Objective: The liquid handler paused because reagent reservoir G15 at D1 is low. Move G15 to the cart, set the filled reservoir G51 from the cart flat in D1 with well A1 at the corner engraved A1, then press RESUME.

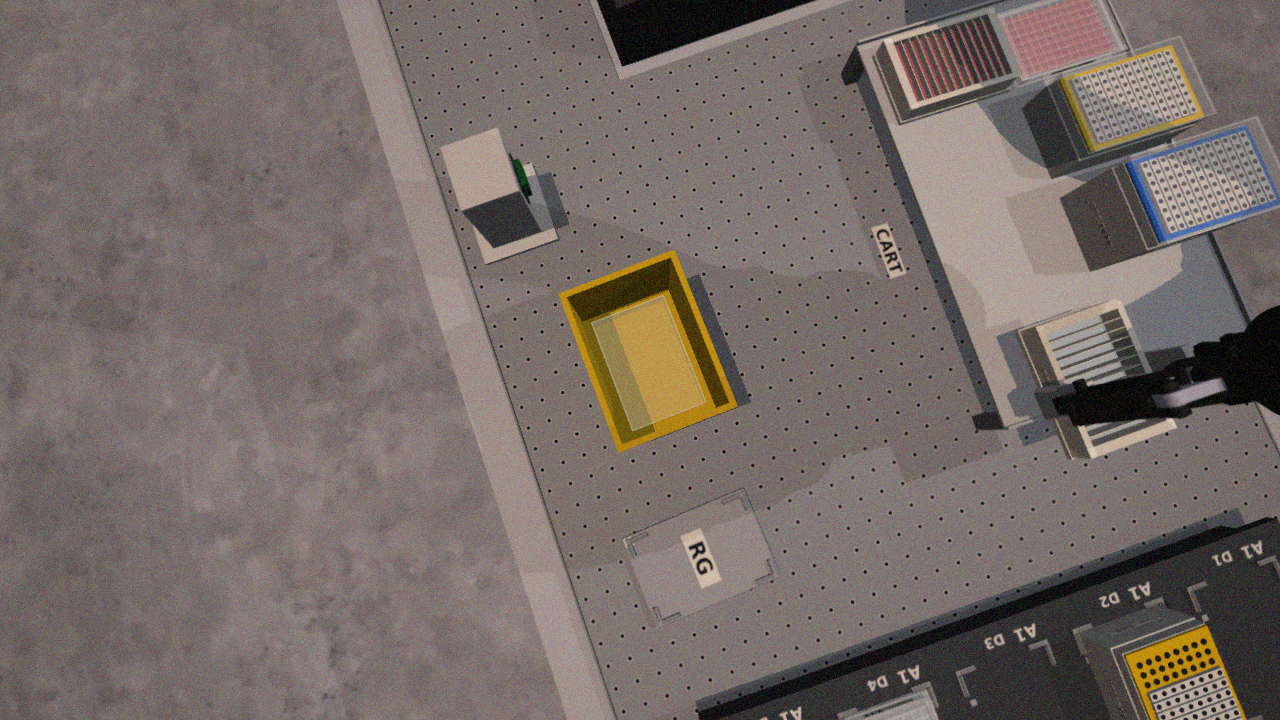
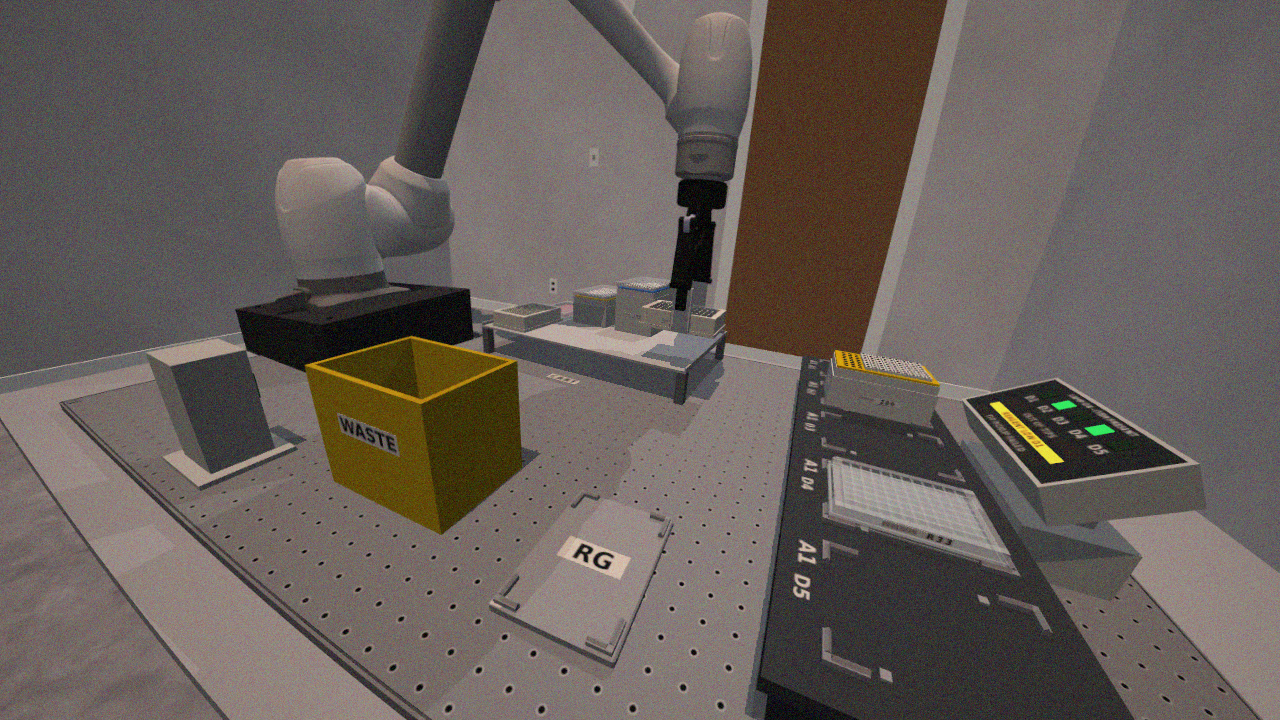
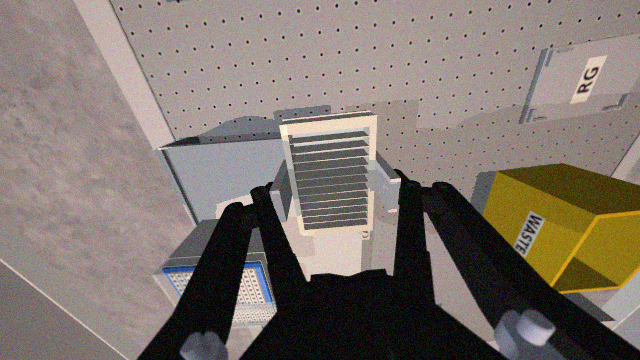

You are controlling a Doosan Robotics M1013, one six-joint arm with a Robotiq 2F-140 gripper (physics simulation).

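Places are measured from the arm's base along level axes (x ahead, y left, z up), in metres.
Where they show: gripper, fingertip midpoint: point(image 1: 1087, 387) point(image 2: 687, 325) point(image 3: 330, 167); arm's base, origin of the base link: point(image 2: 348, 300).
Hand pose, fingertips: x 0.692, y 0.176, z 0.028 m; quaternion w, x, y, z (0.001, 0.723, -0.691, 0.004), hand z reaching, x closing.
Things, the pixels of their top centre, and the offset from my fingertips. "*": a spot on its surface instead. Level surfaces: height alone.
- cream reservoir G15, middle of its top: point(image 3: 332, 185) point(image 1: 1105, 376) point(image 2: 684, 308) dx -0.008, dy +0.000, dz +0.029 m
- cart, middle of its top: point(image 1: 1055, 187) point(image 3: 287, 257) point(image 2: 609, 326) dx -0.202, dy +0.086, dz -0.055 m
- G51, middle of its top: point(image 1: 952, 57) point(image 2: 529, 309) dx -0.364, dy +0.017, dz -0.030 m
- Slot D1, surface spot: point(image 1: 1253, 559) * dx +0.220, dy +0.138, dz -0.062 m
- dark deck, its level: dz -0.061 m
- control panel, surface spot: point(image 2: 1073, 439) * dx +0.442, dy -0.171, dz +0.007 m
- pink plate, middle of its top: point(image 1: 1060, 31) point(image 2: 566, 306) dx -0.365, dy +0.152, dz -0.047 m
- yellow tip box, middle of its top: point(image 1: 1139, 92) point(image 3: 247, 313) point(image 2: 604, 290) dx -0.257, dy +0.153, dz +0.009 m
- blue tip box, middle of its top: point(image 1: 1213, 178) point(image 3: 217, 294) point(image 2: 648, 281) dx -0.149, dy +0.154, dz +0.042 m
- yellow WASTE bin, middle of its top: point(image 1: 646, 349) point(image 2: 415, 362) point(image 3: 610, 256) dx -0.156, dy -0.386, dz +0.014 m
- RG plate, middle of its top: point(image 2: 593, 551) point(image 1: 701, 559) point(image 3: 593, 80) dx +0.065, dy -0.393, dz -0.107 m
My gripper point(image 1: 1109, 400) point(image 2: 685, 300) point(image 3: 330, 167) is shut on the cream reservoir G15 point(image 1: 1093, 347) point(image 3: 328, 152), which has grey troughs. It holds the reservoir level and low over the near corner of the cart point(image 1: 966, 206) point(image 2: 609, 345) point(image 3: 214, 165), partly past the cart's edge. I cannot tell whether it touches the cart. The reservoir with red troughs, G51 point(image 1: 949, 57) point(image 2: 527, 313), stands at the cart's far end. Slot D1 point(image 1: 1253, 559) on the dark deck point(image 1: 1029, 626) holds nothing. The control panel point(image 2: 1073, 439) with green buttons sits at the right.
On the cart stand a pink plate point(image 1: 1060, 36), a yellow tip box point(image 1: 1132, 93) and a blue tip box point(image 1: 1203, 179) point(image 3: 250, 286). The yellow WASTE bin point(image 1: 582, 305) point(image 2: 412, 429) point(image 3: 559, 214) and the RG plate point(image 1: 743, 537) point(image 2: 582, 582) lie on the bench.
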